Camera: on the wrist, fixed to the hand. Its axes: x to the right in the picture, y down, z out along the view.
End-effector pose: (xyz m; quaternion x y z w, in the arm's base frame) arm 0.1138 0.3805 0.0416 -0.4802 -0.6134 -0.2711 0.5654
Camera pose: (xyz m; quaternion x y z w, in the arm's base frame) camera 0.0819 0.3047 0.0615 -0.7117 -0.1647 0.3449 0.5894
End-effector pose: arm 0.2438 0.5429 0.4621 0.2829 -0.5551 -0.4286 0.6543
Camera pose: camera 0.2833 0.5124 0.3938 -0.1514 -0.6980 0.2240 0.6631
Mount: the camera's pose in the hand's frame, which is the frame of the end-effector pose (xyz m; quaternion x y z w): -0.0057 -0.0625 -0.0568 0.1369 -0.0901 0.7123 0.6825
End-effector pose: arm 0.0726 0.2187 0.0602 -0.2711 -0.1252 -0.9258 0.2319
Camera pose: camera 0.0206 0.2543 0.0037 -0.3259 -0.0400 -0.4251 0.8435
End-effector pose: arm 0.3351 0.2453 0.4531 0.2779 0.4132 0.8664 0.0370
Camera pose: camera 0.3005 0.2451 0.3759 -0.5671 -0.1993 -0.5361 0.5927
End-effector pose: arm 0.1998 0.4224 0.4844 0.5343 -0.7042 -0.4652 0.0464
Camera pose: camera 0.2785 0.3928 0.4748 -0.1725 -0.9291 -0.2362 0.2264
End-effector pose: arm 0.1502 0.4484 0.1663 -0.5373 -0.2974 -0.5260 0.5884
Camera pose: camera 0.0778 0.4046 0.1671 -0.5454 0.0547 0.1492 0.8230
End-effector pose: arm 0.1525 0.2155 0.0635 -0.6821 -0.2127 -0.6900 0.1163
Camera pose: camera 0.0739 0.2442 0.0506 -0.6632 0.2357 -0.2975 0.6450
